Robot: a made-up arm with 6 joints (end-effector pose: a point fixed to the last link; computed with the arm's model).
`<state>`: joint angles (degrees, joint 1 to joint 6).
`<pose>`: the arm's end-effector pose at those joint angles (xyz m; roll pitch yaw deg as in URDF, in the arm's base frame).
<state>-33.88 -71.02 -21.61 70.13 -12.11 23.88</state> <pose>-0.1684 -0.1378 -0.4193 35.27 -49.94 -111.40</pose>
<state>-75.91 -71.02 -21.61 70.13 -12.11 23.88</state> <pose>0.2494 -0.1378 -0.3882 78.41 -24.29 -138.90</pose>
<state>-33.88 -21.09 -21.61 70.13 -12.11 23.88</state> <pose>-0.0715 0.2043 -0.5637 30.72 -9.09 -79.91</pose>
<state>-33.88 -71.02 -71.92 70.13 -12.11 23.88</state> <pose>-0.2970 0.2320 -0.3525 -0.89 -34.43 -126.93</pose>
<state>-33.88 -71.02 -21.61 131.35 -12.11 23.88</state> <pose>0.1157 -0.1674 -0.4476 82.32 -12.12 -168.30</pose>
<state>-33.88 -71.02 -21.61 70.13 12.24 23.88</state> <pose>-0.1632 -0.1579 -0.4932 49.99 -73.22 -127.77</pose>
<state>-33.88 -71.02 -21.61 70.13 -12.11 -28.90</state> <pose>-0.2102 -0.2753 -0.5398 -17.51 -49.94 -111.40</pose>
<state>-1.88 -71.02 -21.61 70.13 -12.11 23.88</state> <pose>-0.4392 -0.1378 -0.2451 -15.85 -50.67 -70.99</pose>
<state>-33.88 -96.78 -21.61 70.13 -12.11 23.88</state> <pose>-0.2706 -0.2241 -0.2671 61.42 -66.69 -148.52</pose>
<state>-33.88 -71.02 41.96 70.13 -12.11 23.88</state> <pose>0.2426 -0.3195 -0.2186 108.18 -72.89 -126.52</pose>
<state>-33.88 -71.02 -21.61 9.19 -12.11 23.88</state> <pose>-0.2953 -0.2399 -0.1845 -27.82 -25.54 -39.29</pose>
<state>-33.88 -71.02 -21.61 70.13 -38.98 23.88</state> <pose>-0.1824 -0.1522 -0.3372 31.84 -23.43 -105.82</pose>
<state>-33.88 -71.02 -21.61 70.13 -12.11 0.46</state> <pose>-0.1663 -0.2055 -0.4717 11.85 -49.94 -111.40</pose>
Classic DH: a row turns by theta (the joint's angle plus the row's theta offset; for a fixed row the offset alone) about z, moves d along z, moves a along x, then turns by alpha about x. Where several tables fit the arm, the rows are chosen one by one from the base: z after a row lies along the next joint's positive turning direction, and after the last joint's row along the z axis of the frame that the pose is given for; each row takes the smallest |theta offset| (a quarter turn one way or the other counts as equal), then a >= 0, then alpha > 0; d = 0 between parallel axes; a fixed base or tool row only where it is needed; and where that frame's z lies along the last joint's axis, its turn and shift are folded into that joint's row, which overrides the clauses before.
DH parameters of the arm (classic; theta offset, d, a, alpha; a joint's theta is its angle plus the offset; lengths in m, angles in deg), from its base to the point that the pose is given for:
base (fixed): 0 0.14 0 -90
joint 1: 90 0.22 0.09 90
joint 2: 0 -0.07 0.16 90
joint 3: 90 -0.03 0 90
joint 4: 0 0.55 -0.11 -90
joint 5: 90 0.4 0.07 90
joint 6: -90 -0.12 0.21 -90
tool (fixed): -90 -0.02 0 0

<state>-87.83 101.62 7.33 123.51 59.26 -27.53</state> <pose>-0.3420 0.9944 0.0574 34.51 24.29 -51.56</pose>
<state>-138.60 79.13 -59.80 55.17 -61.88 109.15</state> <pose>0.6314 0.2013 0.0913 106.44 1.94 36.27</pose>
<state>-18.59 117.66 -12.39 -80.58 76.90 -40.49</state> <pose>-0.0655 1.0321 0.3905 154.93 8.58 -71.80</pose>
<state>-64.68 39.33 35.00 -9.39 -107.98 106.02</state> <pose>0.7897 0.2101 0.2554 112.67 3.53 34.52</pose>
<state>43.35 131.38 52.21 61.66 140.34 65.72</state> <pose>0.6549 0.8910 0.2980 14.51 -55.13 -113.40</pose>
